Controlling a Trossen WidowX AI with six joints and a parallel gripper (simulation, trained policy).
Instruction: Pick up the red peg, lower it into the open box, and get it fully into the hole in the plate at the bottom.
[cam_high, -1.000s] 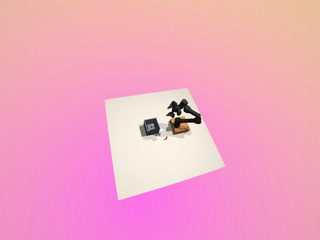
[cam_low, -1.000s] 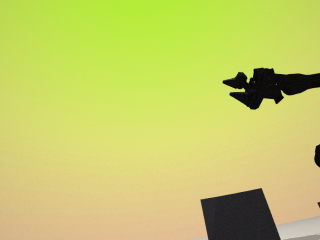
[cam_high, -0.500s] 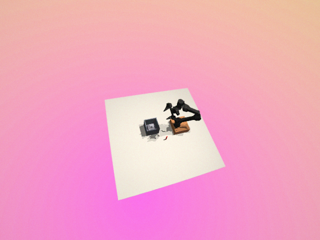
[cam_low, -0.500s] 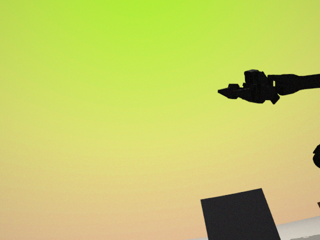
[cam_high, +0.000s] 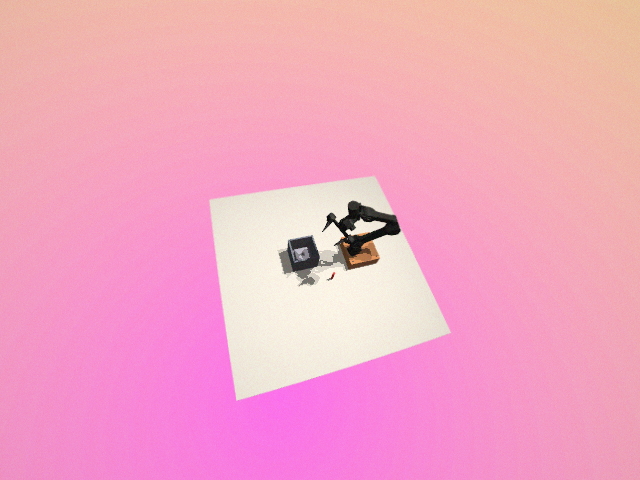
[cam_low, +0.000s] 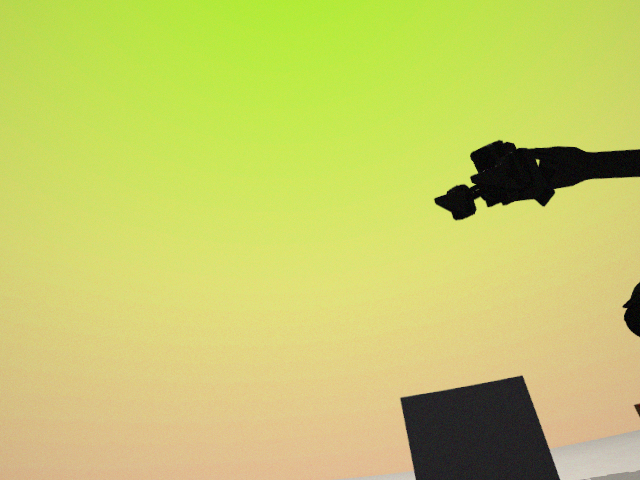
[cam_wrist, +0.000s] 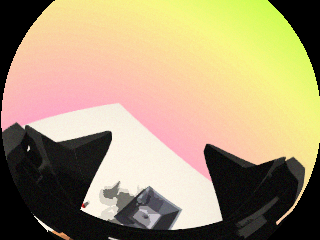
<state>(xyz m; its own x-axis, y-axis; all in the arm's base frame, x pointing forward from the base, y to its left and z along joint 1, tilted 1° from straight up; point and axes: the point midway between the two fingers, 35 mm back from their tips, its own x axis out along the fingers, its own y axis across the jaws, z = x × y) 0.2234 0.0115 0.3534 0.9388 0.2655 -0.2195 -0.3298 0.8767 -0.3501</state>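
The red peg lies 390 mm below my gripper tip, 70 mm to the left of it and 60 mm behind it. Round my gripper tip: light plate: 380 mm below, 130 mm to the right, 50 mm ahead.
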